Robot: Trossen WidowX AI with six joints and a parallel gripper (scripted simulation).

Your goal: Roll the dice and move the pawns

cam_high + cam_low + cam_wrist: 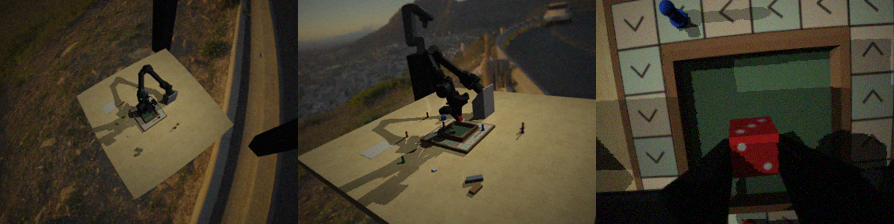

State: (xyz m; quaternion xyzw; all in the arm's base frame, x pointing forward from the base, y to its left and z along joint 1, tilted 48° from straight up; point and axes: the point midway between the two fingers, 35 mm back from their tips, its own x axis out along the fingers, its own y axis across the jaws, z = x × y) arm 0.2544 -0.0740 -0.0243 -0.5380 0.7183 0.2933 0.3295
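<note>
Right now my gripper tip is 140 mm past the blue die, 190 mm to the left of it and 70 mm above it. From my gripper tip the other things lie so: blue pawn: 50 mm behind, 110 mm to the left, 60 mm below; then tray: 10 mm ahead, 10 mm to the right, 80 mm below; then red die: right at my gripper tip.
</note>
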